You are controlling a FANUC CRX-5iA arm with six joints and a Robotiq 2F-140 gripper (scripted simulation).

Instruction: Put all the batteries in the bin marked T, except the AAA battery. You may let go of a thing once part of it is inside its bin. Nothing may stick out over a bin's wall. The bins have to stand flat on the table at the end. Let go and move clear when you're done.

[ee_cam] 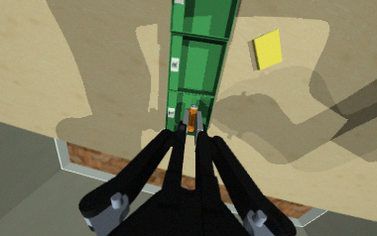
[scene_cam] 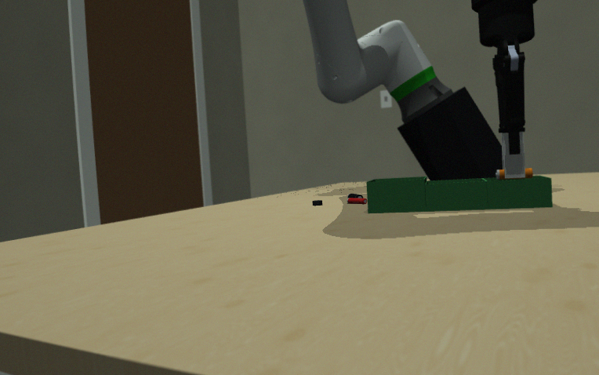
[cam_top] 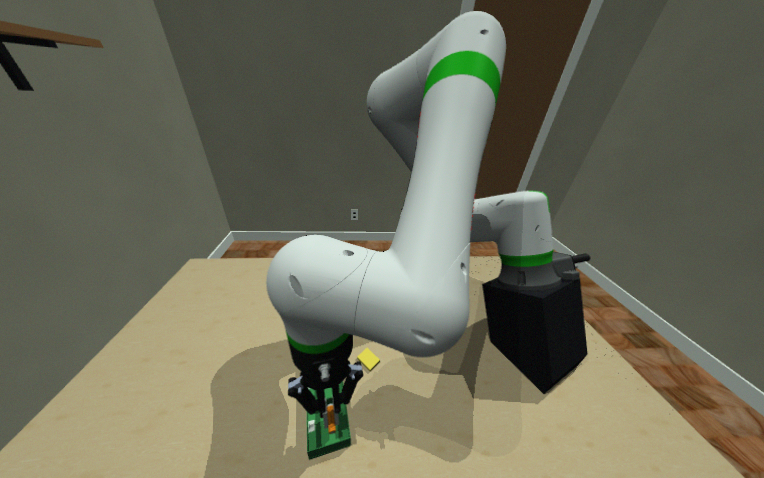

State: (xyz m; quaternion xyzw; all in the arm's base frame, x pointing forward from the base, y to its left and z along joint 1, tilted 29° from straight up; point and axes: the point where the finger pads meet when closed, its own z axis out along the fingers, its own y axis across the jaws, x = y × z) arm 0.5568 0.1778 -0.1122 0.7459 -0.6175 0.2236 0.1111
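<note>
The black battery lies 290 mm to the right of my hand, 120 mm behind it and 70 mm below it. Also, from my hand: flat yellow block: 140 mm to the right, 90 mm behind, 70 mm below; then green three-compartment bin row: 80 mm to the right, 50 mm below, 20 mm ahead; then orange battery: 30 mm below.
</note>
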